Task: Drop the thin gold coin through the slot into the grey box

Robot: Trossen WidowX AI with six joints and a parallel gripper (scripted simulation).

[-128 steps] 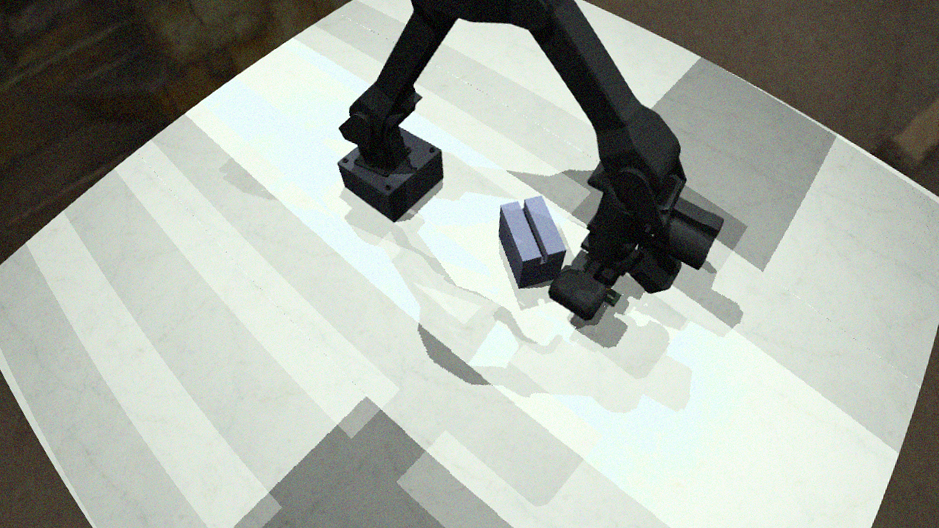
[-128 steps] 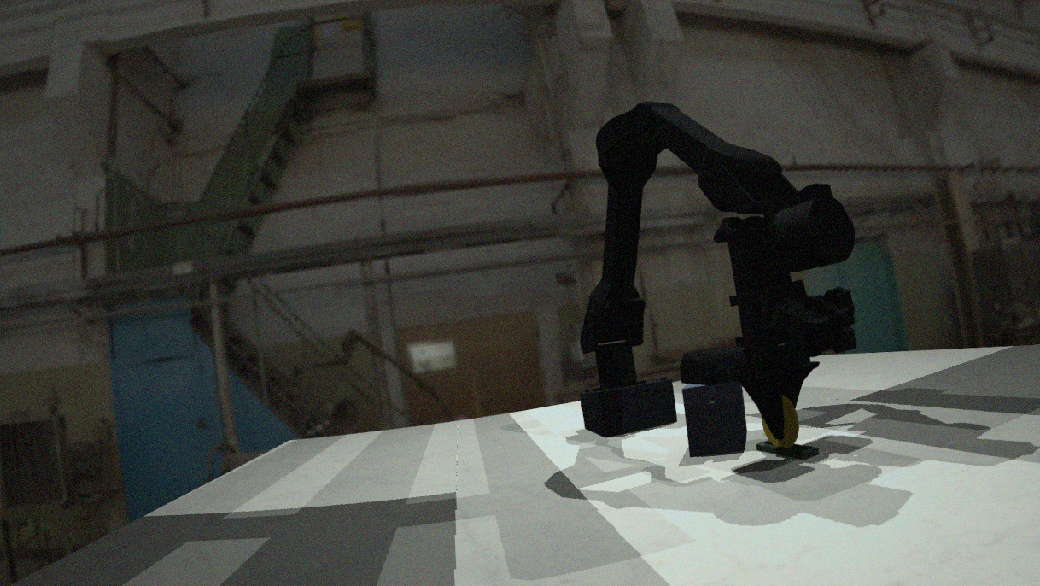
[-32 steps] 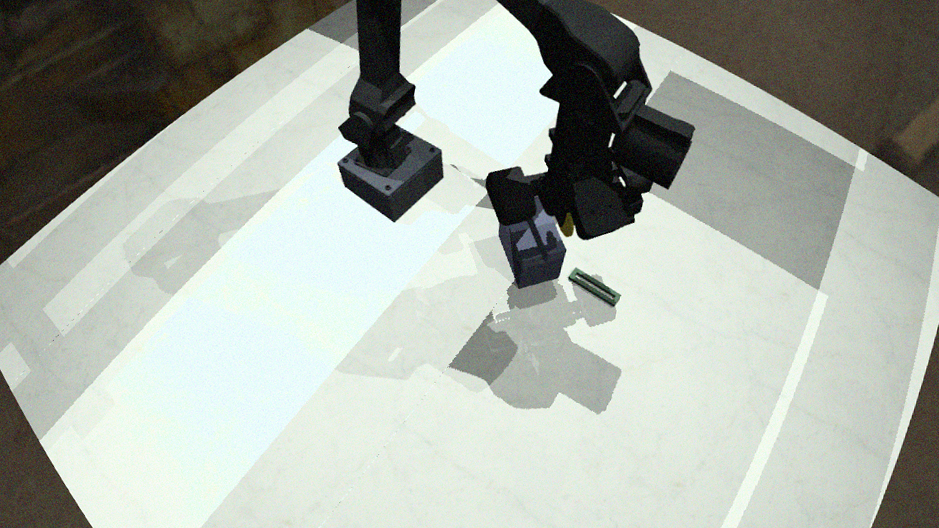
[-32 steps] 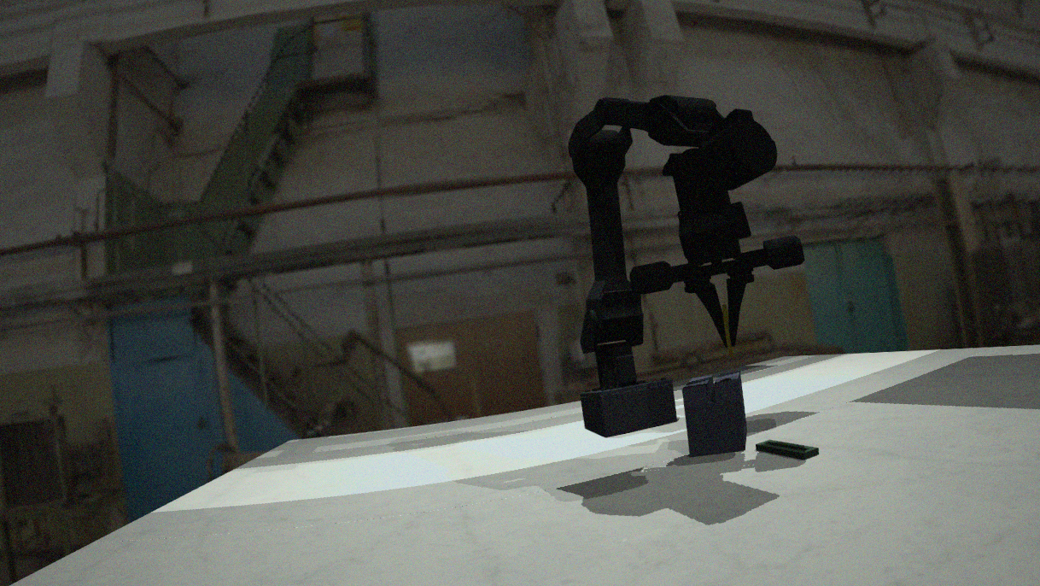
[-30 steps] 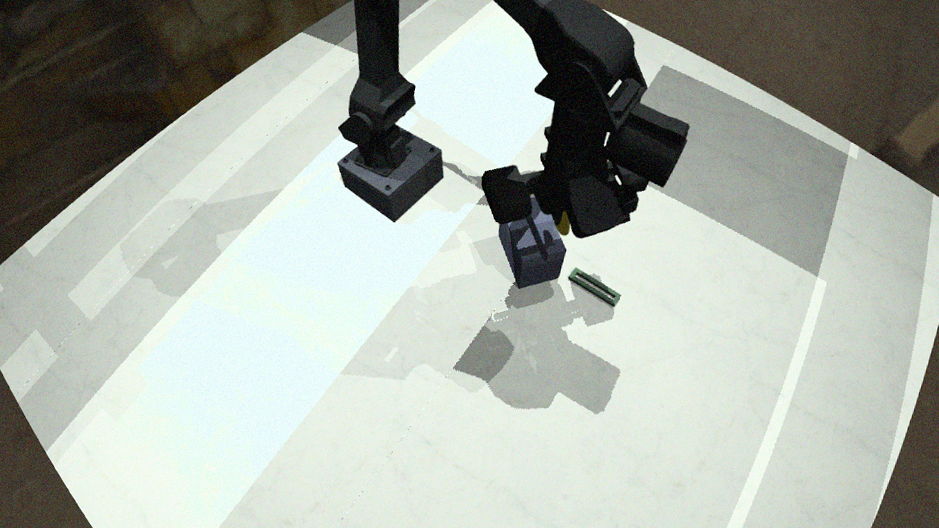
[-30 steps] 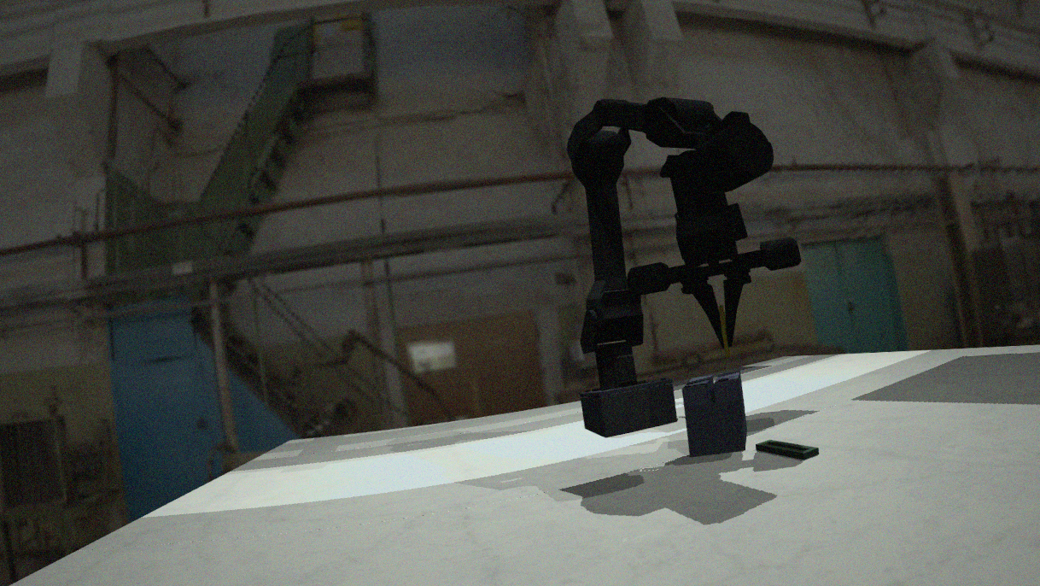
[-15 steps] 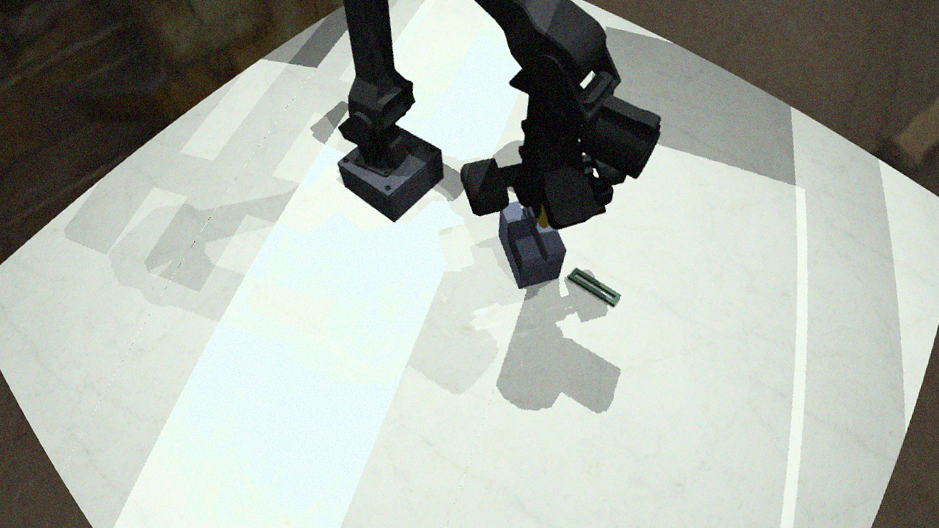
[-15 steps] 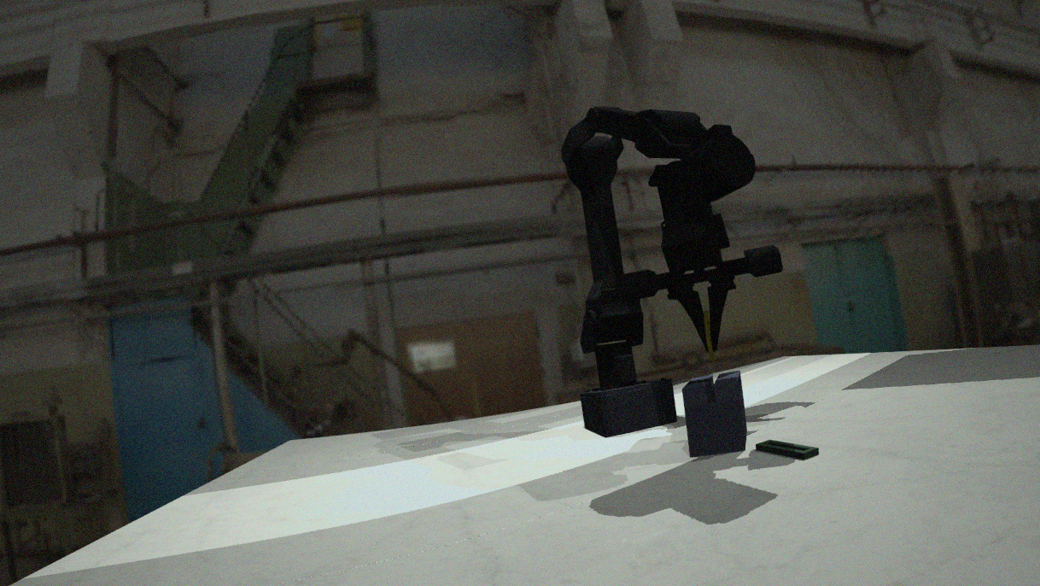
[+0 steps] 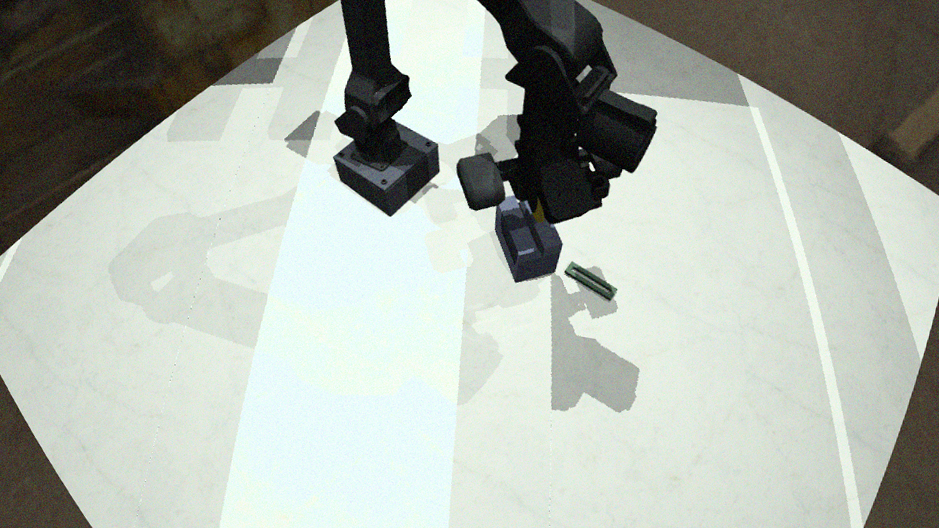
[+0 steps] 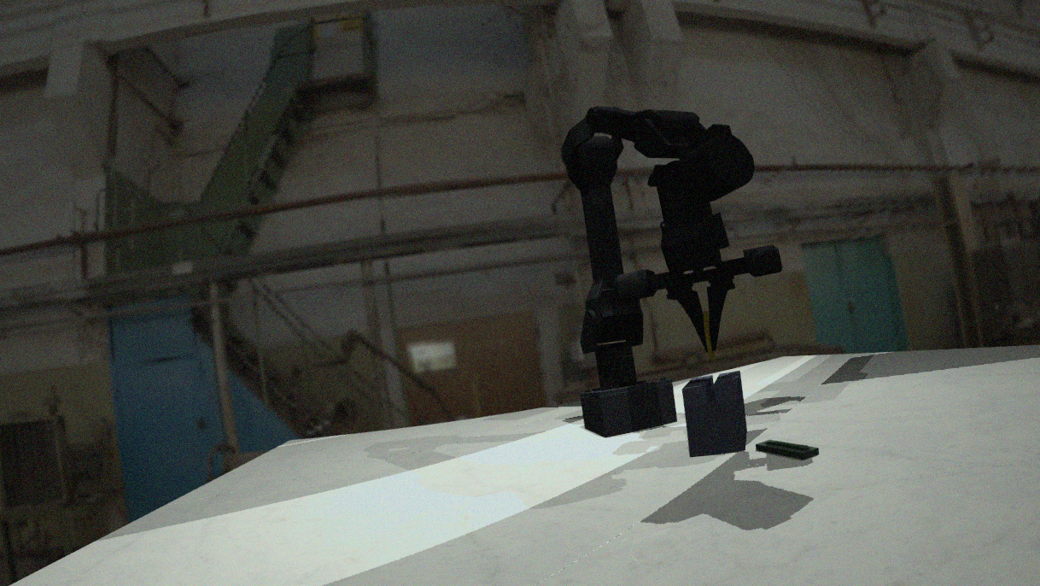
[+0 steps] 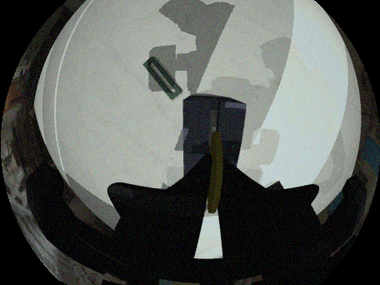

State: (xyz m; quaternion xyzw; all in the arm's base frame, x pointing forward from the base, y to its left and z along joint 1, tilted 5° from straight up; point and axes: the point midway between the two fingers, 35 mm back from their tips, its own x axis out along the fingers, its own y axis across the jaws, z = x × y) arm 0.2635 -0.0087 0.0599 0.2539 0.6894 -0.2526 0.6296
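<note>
My gripper tip is 20 mm below the gold coin.
</note>
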